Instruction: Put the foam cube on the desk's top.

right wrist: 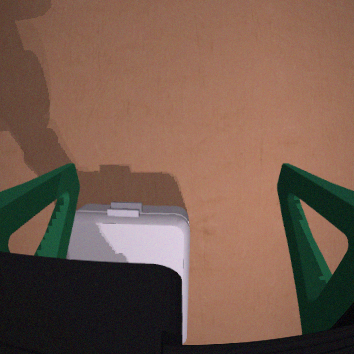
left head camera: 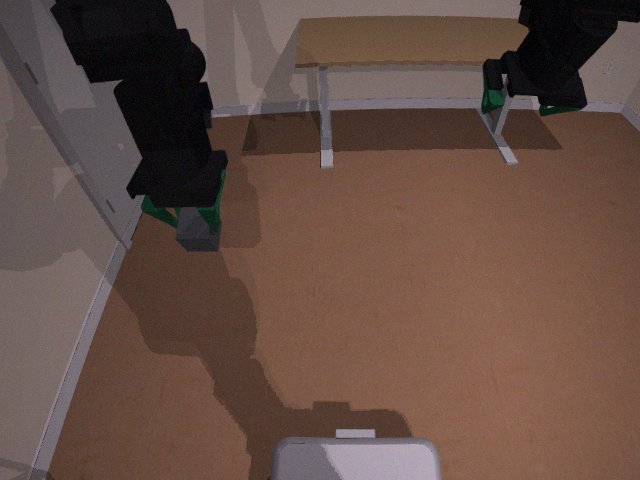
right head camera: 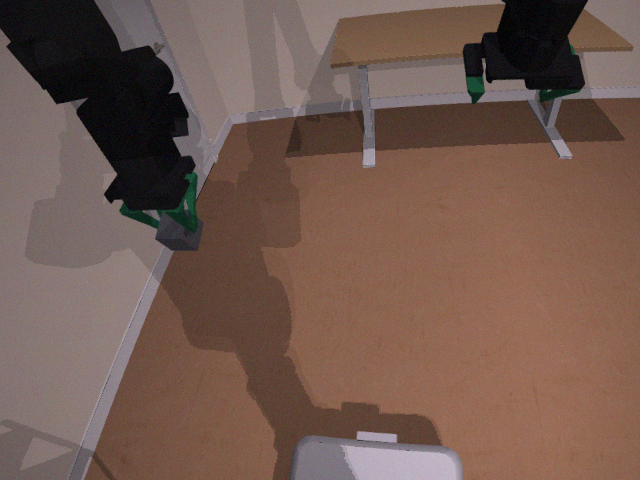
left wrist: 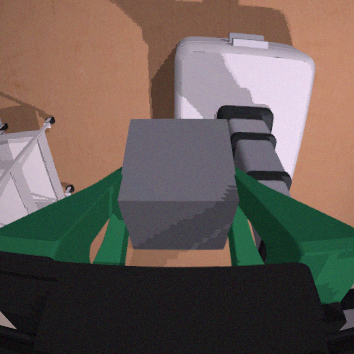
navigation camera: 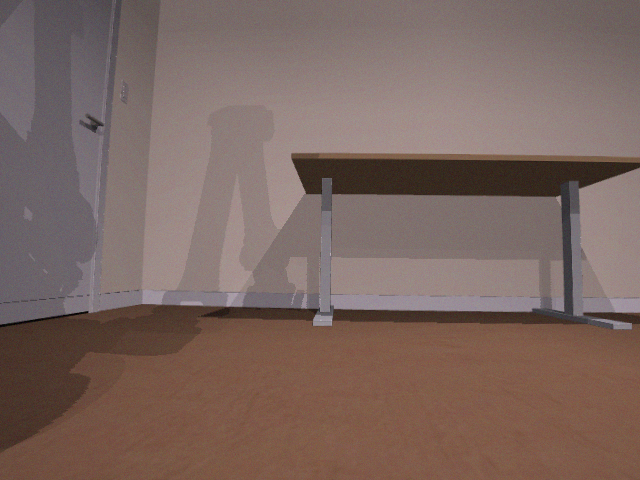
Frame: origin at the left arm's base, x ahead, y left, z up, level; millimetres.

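Seen in the pictures: left gripper, fingertip midpoint: [left head camera: 200, 228] [right head camera: 181, 229] [left wrist: 178, 176]; right gripper, fingertip midpoint: [right wrist: 177, 174] [left head camera: 511, 111] [right head camera: 506, 98].
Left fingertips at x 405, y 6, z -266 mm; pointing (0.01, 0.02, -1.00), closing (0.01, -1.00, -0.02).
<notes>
A point is followed by its place in that frame.
The grey foam cube [left head camera: 199, 240] @[y -4, x 376, z -255 mm] [right head camera: 178, 235] @[y -10, x 379, z -248 mm] [left wrist: 177, 162] @[y 6, x 420, z -253 mm] is held between the green fingers of my left gripper [left head camera: 195, 224] @[y 6, x 405, z -266 mm] [right head camera: 176, 224] @[y 6, x 405, z -266 mm] [left wrist: 178, 176] @[y 6, x 405, z -266 mm], which is shut on it, in the air at the left of both head views. My right gripper [left head camera: 527, 109] @[y -446, x 599, z -212 mm] [right head camera: 509, 98] @[y -446, x 599, z -212 mm] [right wrist: 177, 174] @[y -446, x 599, z -212 mm] is open, with no object between its fingers. The desk [left head camera: 392, 41] @[y -487, x 2211, z -690 mm] [right head camera: 413, 36] @[y -393, x 2209, z -690 mm] [navigation camera: 465, 157] @[y -683, x 1947, z -705 mm] has a light wooden top and grey legs. It stands apart from both grippers, against the far wall. The right arm covers part of its top in the head views.
A grey door [navigation camera: 46, 155] @[y 1045, x 1760, z -729 mm] [left head camera: 111, 118] @[y 1043, x 1724, z -826 mm] is at the left. A white wheeled cart [left wrist: 45, 157] @[y 636, x -176, z -1223 mm] shows at the left edge of the left wrist view. My white base [left head camera: 361, 459] @[y -241, x 254, z -1150 mm] [right head camera: 382, 462] @[y -249, x 258, z -1150 mm] [left wrist: 280, 85] @[y -347, x 194, z -1150 mm] [right wrist: 150, 240] @[y -337, x 233, z -1150 mm] is at the bottom of the head views.
</notes>
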